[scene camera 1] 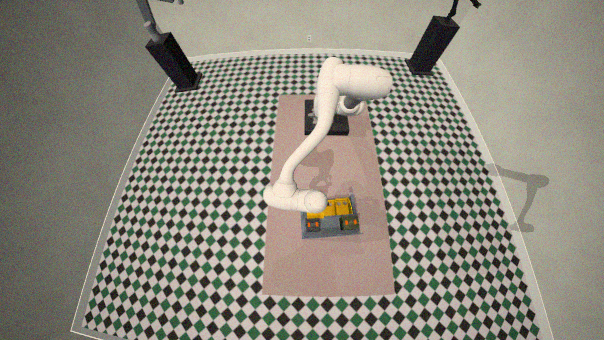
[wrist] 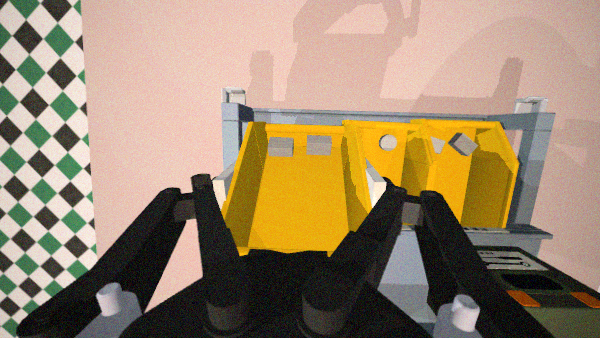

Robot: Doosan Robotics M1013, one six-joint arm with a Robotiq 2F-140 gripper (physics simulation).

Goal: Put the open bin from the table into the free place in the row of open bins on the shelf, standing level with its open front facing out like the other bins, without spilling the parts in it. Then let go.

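Places are measured from the arm's base along level axes (x ahead, y left, z up), in millimetres.
Where they show: gripper, fingertip midpoint: (wrist: 302, 170).
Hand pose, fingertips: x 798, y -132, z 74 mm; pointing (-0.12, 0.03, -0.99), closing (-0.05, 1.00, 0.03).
Note:
Things, the pixels of their top centre, and the offset from my fingertips. "*": a spot on its surface instead.
- yellow open bin, surface spot: (wrist: 300, 200) * dz -13, dx +36, dy +0 mm
- shelf's right post, surface spot: (wrist: 535, 150) * dz -47, dx -29, dy +270 mm
A yellow open bin (scene camera 1: 316, 215) (wrist: 300, 200) is at the left end of the row in the wrist view, between the shelf's left post and the middle bin. Two grey blocks lie inside against its far wall. My gripper (wrist: 302, 170) is shut on this bin, one pad at each side wall; in the scene view the wrist hides the gripper. Two more yellow bins, the middle one (wrist: 387, 167) and the right one (wrist: 492, 195), stand on the blue-grey shelf (scene camera 1: 330, 232) (wrist: 370, 116) with grey parts inside. Whether the held bin touches the shelf surface is hidden.
Dark boxes with orange marks, a left one (scene camera 1: 313, 225) and a right one (scene camera 1: 350, 223) (wrist: 545, 282), stand on the shelf's front side. The shelf's right post (wrist: 535, 150) rises beyond the right bin. A black base plate (scene camera 1: 327, 131) lies near the arm's base.

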